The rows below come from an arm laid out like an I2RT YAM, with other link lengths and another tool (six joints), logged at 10 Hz.
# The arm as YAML. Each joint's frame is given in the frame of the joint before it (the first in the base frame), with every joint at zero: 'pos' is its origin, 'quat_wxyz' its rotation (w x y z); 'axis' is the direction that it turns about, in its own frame. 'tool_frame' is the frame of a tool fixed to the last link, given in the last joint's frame.
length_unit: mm
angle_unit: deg
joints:
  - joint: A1
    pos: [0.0, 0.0, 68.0]
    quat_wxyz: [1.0, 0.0, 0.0, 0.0]
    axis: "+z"
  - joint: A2
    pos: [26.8, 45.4, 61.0]
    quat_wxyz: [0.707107, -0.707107, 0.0, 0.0]
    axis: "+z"
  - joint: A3
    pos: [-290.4, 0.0, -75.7]
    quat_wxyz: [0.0, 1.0, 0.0, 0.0]
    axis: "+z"
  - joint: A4
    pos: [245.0, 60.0, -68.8]
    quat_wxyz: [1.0, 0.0, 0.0, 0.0]
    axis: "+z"
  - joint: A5
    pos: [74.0, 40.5, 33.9]
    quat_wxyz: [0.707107, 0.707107, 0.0, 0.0]
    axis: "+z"
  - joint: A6
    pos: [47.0, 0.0, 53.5]
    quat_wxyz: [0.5, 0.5, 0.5, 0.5]
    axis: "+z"
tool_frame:
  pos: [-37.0, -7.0, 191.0]
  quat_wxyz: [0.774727, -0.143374, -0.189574, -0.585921]
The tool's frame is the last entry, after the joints.
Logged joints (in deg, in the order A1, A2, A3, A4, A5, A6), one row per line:
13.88, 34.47, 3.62, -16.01, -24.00, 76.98
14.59, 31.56, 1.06, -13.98, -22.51, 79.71
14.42, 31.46, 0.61, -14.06, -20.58, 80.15
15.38, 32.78, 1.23, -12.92, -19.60, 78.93
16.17, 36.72, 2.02, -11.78, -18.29, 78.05
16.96, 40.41, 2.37, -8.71, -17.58, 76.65
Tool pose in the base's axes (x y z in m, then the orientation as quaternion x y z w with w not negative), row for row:
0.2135, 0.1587, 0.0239, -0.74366, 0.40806, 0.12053, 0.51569
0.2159, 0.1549, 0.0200, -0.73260, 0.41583, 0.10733, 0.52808
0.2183, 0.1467, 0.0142, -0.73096, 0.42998, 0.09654, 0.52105
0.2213, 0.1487, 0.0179, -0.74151, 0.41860, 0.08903, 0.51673
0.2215, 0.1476, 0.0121, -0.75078, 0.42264, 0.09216, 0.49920
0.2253, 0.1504, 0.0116, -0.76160, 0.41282, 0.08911, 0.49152
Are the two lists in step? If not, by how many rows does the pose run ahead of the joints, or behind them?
They are in step.
